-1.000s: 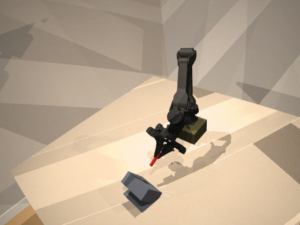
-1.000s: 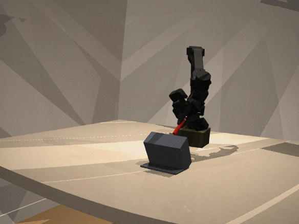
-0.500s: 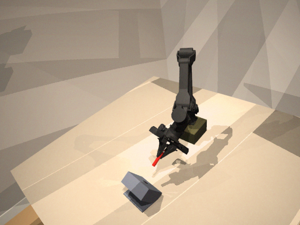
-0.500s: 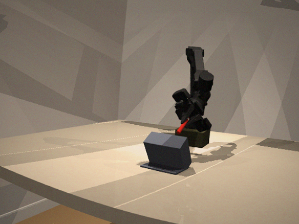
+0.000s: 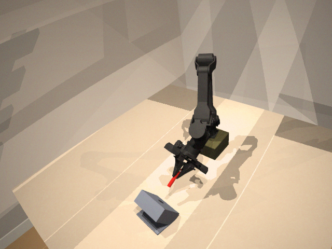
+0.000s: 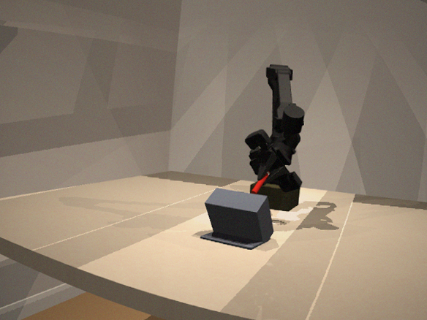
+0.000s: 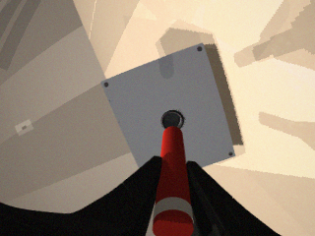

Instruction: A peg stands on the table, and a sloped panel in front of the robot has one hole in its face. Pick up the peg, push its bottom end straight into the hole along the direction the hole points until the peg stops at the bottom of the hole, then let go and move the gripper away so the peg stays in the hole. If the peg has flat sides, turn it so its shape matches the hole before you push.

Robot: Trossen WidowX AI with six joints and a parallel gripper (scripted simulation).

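The sloped panel lies 110 mm ahead of my gripper tip, 30 mm to the right of it and 70 mm below it. The rest, counted from my gripper tip: red peg: 10 mm behind, 10 mm above; then flat foot plate: 130 mm ahead, 30 mm to the right, 120 mm below.
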